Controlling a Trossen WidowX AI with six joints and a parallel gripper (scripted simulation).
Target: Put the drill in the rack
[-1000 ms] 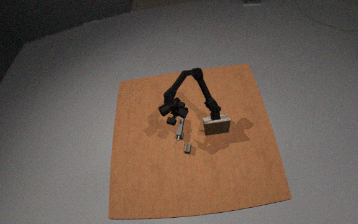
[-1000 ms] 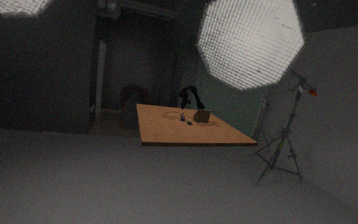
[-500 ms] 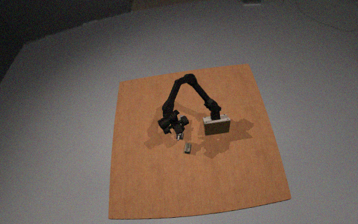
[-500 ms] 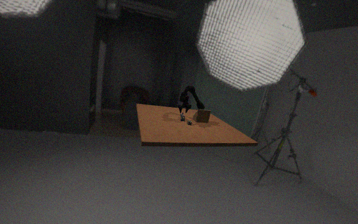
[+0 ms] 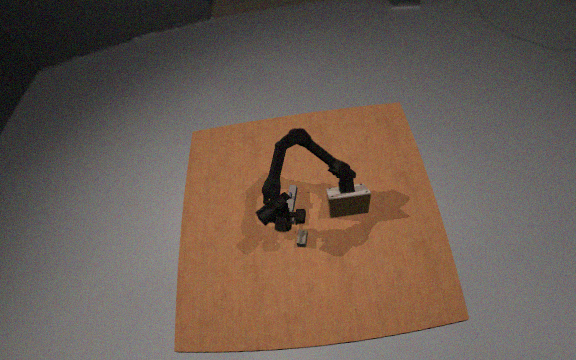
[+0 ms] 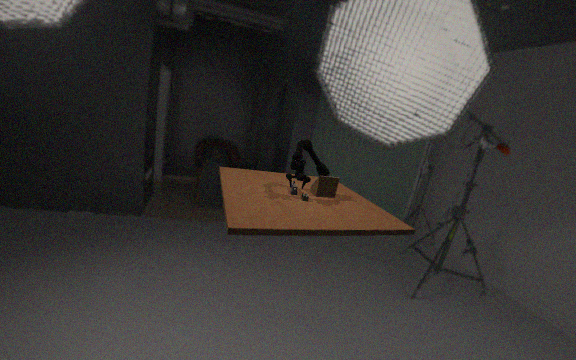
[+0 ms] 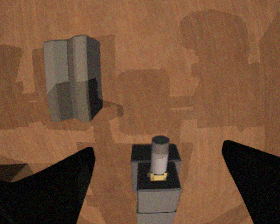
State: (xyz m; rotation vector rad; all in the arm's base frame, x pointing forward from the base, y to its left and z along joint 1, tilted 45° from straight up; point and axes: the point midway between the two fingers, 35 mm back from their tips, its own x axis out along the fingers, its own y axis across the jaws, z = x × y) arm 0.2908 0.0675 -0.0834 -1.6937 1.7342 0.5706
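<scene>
Now: the drill 6 cm to the right of my gripper tip, 2 cm below it and 1 cm behind it. The rest, counted from my gripper tip: grey rack (6 cm to the left, 6 cm behind, 5 cm below); then holder block (12 cm to the right, 3 cm below, 2 cm behind).
</scene>
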